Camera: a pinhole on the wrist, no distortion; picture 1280 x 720 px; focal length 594.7 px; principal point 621.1 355.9 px. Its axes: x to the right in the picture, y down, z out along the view. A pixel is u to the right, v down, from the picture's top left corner.
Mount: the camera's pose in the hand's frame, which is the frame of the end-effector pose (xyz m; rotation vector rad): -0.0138 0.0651 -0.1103 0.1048 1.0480 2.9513
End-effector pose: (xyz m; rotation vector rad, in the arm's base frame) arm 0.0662 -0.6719 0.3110 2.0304 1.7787 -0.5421
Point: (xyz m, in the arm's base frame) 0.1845 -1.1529 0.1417
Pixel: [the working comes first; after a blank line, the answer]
In the camera's frame: 0.3212 0.2308 0.4361

1059 671
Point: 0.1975 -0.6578 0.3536
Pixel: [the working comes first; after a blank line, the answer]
In the camera's frame: -0.0136 -0.0110 0.0902

531 284
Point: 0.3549 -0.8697 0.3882
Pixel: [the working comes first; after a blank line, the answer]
In the camera's frame: 0.1736 -0.1078 0.2528

1030 102
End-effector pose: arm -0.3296 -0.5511 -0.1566 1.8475 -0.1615 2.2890
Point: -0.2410 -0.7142 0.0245
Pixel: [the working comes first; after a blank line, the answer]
In the camera's frame: -0.1402 0.1078 0.2687

311 595
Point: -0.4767 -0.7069 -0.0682
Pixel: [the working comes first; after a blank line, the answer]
In the camera's frame: -0.1117 -0.0800 0.1010

outside the picture
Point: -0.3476 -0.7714 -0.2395
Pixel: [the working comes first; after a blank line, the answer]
In the camera's frame: 0.0933 -0.0420 0.1829

925 219
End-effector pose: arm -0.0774 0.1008 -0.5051 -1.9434 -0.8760 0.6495
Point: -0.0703 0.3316 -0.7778
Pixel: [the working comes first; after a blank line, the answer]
In the camera's frame: -0.2013 0.1532 0.3447

274 620
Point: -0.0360 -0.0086 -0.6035
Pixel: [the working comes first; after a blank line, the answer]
In the camera's frame: 0.0432 -0.0127 0.0997

879 280
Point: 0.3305 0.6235 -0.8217
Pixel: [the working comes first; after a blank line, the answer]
In the camera's frame: -0.6846 0.0366 0.3217

outside the picture
